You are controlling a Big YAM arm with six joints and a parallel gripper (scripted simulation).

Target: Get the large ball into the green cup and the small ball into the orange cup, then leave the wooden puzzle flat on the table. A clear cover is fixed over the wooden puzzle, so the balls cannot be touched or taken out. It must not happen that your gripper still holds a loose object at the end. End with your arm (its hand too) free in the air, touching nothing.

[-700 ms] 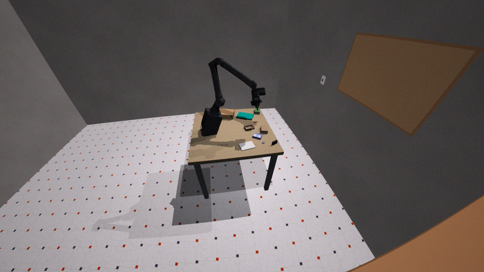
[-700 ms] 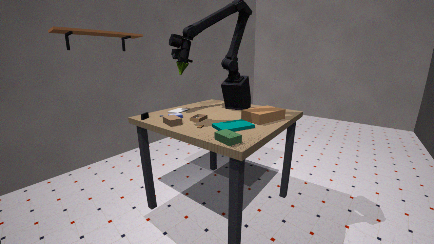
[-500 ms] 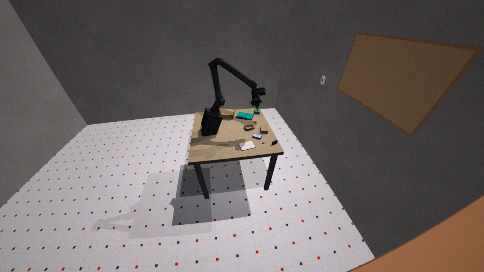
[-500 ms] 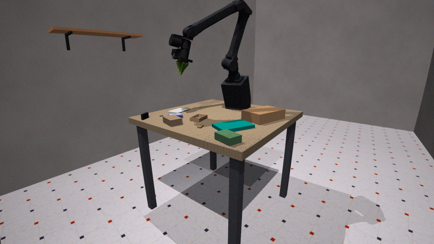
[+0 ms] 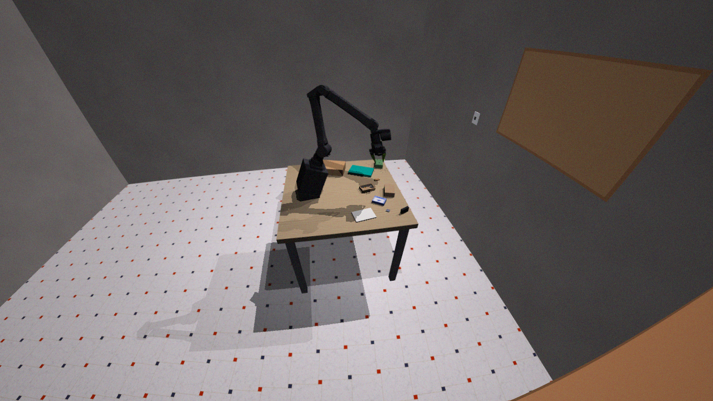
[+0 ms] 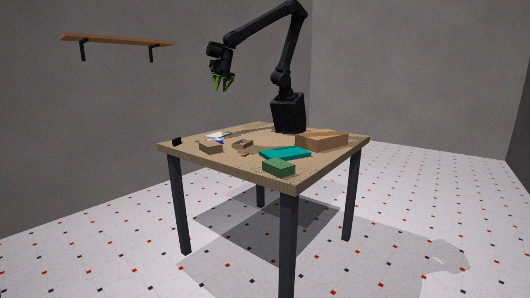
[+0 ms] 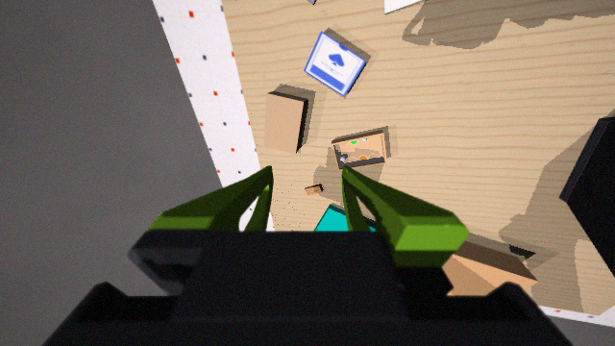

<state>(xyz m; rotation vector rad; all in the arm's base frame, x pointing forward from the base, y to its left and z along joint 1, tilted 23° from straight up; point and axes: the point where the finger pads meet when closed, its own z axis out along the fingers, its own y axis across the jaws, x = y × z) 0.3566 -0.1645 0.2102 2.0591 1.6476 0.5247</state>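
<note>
The wooden puzzle lies 28 cm below my hand, 10 cm to the left of it and 4 cm behind it. The rest, counted from my hand: blue-and-white box: 28 cm below, 7 cm to the right; then small brown block: 27 cm below, 11 cm ahead, 2 cm to the left; then white card: 28 cm below, 18 cm to the right, 15 cm behind.
</note>
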